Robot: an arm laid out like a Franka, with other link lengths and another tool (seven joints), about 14 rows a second.
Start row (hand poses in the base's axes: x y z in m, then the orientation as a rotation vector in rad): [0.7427 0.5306 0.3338 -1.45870 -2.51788 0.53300]
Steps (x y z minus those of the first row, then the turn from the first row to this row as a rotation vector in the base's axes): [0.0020 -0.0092 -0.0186 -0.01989 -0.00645 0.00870]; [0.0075 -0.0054 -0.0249 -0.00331 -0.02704 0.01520]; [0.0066 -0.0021 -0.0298 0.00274 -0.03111 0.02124]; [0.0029 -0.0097 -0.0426 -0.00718 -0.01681 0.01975]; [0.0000 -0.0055 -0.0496 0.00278 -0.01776 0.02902]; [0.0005 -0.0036 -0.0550 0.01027 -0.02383 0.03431]
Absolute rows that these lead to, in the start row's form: [0.7447 0.5214 0.3152 -1.45928 -2.53214 0.55723]; [0.7502 0.5252 0.3089 -1.45874 -2.55192 0.52365]; [0.7493 0.5285 0.3040 -1.45194 -2.55959 0.51401]; [0.7456 0.5209 0.2912 -1.44823 -2.54840 0.53577]; [0.7427 0.5251 0.2842 -1.43428 -2.55604 0.52332]; [0.7432 0.5270 0.2788 -1.42909 -2.56438 0.51043]
